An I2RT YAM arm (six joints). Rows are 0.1 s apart.
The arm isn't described. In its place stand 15 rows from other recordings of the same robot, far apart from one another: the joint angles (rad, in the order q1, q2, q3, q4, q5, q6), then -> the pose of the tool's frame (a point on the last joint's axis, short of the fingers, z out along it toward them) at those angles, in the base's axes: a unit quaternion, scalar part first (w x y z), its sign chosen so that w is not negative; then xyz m.
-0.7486 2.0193 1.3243 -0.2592 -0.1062 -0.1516 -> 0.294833 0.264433 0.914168 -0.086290 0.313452 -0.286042 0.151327
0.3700 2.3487 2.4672 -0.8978 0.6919 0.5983 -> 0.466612 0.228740 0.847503 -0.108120 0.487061 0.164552 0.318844
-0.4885 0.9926 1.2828 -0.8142 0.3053 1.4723 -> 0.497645 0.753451 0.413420 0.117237 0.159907 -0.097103 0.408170
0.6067 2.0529 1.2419 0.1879 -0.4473 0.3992 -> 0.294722 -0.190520 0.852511 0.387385 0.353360 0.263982 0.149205
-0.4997 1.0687 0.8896 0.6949 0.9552 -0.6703 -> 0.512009 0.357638 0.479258 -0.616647 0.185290 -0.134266 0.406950
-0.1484 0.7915 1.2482 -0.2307 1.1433 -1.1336 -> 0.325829 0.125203 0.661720 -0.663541 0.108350 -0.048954 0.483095
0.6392 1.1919 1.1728 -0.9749 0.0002 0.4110 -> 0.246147 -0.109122 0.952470 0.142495 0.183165 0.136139 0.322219
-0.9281 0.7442 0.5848 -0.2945 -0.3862 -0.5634 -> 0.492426 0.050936 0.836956 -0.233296 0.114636 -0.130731 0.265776
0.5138 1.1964 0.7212 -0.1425 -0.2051 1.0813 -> 0.253613 0.202378 0.861716 0.390088 0.220685 0.132871 0.237431
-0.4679 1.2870 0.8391 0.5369 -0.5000 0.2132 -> 0.730343 0.046363 0.677384 0.074834 0.273418 -0.119043 0.324274
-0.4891 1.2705 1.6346 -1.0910 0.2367 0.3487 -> 0.398116 0.412659 0.807914 -0.135978 0.199672 -0.115729 0.436825
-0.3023 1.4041 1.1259 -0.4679 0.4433 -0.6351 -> 0.257812 -0.061151 0.896016 -0.356298 0.287778 -0.105741 0.292194
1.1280 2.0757 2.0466 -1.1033 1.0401 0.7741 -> 0.504432 -0.042734 0.852824 -0.128115 0.213442 0.378451 0.314090
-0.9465 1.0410 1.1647 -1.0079 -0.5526 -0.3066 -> 0.412941 0.197771 0.888839 0.018209 0.125302 -0.141962 0.350413
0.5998 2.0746 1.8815 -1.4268 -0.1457 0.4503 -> 0.057659 0.072678 -0.994396 -0.050689 0.322349 0.226698 0.247478
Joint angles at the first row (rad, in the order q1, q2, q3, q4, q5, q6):
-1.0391, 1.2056, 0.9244, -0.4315, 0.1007, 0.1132
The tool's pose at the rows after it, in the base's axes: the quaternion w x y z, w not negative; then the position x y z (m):
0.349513 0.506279 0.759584 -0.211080 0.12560 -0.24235 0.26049
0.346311 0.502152 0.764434 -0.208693 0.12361 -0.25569 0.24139
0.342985 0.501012 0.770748 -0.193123 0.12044 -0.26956 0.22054
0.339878 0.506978 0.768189 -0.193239 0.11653 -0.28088 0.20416
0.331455 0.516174 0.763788 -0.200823 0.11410 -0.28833 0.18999
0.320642 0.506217 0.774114 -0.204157 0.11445 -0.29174 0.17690
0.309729 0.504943 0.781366 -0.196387 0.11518 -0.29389 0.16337
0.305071 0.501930 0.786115 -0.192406 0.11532 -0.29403 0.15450
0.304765 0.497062 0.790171 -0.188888 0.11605 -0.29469 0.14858
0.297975 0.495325 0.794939 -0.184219 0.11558 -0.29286 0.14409
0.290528 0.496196 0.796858 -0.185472 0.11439 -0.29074 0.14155
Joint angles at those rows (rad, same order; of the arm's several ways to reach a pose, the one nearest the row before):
-1.0885, 1.2672, 0.9004, -0.3632, 0.0318, 0.0731
-1.1202, 1.3286, 0.8701, -0.2798, 0.0025, 0.0411
-1.1565, 1.4034, 0.8507, -0.2100, -0.0487, 0.0171
-1.1846, 1.4645, 0.8353, -0.1400, -0.0606, 0.0078
-1.1989, 1.5141, 0.8211, -0.0827, -0.0427, 0.0077
-1.2014, 1.5555, 0.8077, -0.0440, -0.0388, -0.0271
-1.2022, 1.5980, 0.7984, -0.0212, -0.0432, -0.0377
-1.2024, 1.6217, 0.7859, 0.0017, -0.0481, -0.0474
-1.2021, 1.6405, 0.7793, 0.0220, -0.0574, -0.0571
-1.2016, 1.6474, 0.7712, 0.0192, -0.0595, -0.0650
-1.2016, 1.6467, 0.7620, 0.0163, -0.0495, -0.0696

